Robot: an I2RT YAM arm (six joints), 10 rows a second.
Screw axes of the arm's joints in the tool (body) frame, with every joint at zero. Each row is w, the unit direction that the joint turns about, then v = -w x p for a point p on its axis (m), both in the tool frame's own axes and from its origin. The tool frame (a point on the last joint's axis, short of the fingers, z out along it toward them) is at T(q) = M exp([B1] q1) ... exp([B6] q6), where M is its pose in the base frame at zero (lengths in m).
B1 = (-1, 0, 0, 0, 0.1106, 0)
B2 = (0, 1, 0, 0.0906, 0, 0.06)
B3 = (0, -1, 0, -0.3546, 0, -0.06)
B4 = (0, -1, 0, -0.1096, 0, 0)
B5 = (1, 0, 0, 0, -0.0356, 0)
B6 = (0, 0, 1, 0, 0, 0)
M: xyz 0.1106 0 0.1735 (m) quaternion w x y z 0.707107 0 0.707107 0
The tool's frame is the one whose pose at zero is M.
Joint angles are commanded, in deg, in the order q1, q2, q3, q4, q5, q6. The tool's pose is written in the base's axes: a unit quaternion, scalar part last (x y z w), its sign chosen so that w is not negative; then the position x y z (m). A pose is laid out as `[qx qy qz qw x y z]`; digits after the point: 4 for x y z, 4 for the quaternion.
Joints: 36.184 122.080 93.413 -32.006 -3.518 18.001
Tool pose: [-0.1605 0.9536 0.1417 0.2117 0.3681 0.2719 0.1768]
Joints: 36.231 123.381 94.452 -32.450 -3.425 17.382
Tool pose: [-0.1659 0.9543 0.1373 0.2075 0.3707 0.2743 0.1718]
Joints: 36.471 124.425 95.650 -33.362 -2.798 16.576
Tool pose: [-0.1734 0.9547 0.1287 0.2048 0.3722 0.2773 0.1691]
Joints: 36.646 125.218 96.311 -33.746 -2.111 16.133
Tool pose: [-0.1773 0.9552 0.1211 0.2038 0.3732 0.2792 0.1659]
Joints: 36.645 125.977 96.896 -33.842 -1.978 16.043
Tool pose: [-0.1778 0.9557 0.1189 0.2023 0.3750 0.2805 0.1629]
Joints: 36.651 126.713 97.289 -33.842 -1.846 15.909
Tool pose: [-0.1788 0.9562 0.1164 0.2003 0.3764 0.2815 0.1592]
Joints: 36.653 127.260 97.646 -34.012 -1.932 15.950
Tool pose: [-0.1787 0.9570 0.1158 0.1972 0.3773 0.2822 0.1565]
